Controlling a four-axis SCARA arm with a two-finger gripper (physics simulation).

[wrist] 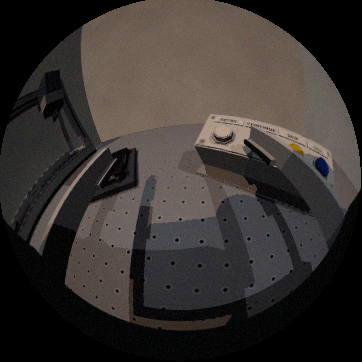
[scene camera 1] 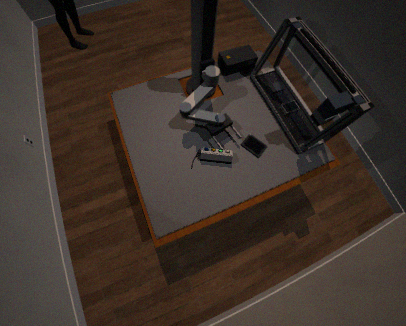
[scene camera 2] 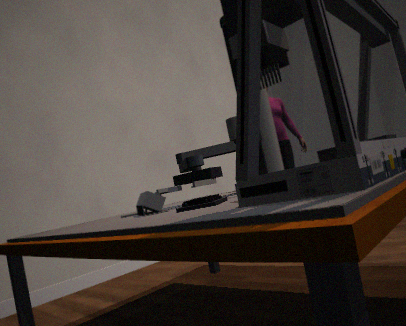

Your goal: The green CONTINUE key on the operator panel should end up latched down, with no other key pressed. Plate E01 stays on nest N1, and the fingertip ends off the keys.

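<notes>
The operator panel (scene camera 1: 216, 157) (scene camera 2: 151, 201) (wrist: 225, 156) is a pale box with a row of keys. The green CONTINUE key (scene camera 1: 220, 150) shows bright in scene camera 1. In the wrist view one finger hides it below its label, and whether it is latched cannot be told. The white RETRY key (wrist: 223, 133), yellow SKIP key (wrist: 296, 149) and blue CALL key (wrist: 322, 166) show there. My gripper (scene camera 1: 230, 142) (wrist: 179, 138) is open and empty, one finger close to the panel by the CONTINUE key; contact is unclear. Plate E01 and nest N1 cannot be identified for certain.
A dark square fixture (scene camera 1: 254, 145) (scene camera 2: 201, 201) (wrist: 131, 172) lies on the table beside the panel. A large gantry frame (scene camera 1: 271, 47) (scene camera 2: 250, 100) stands at the table's side. A black box (scene camera 1: 238, 59) is near the arm's column (scene camera 1: 196, 45). A cable runs from the panel.
</notes>
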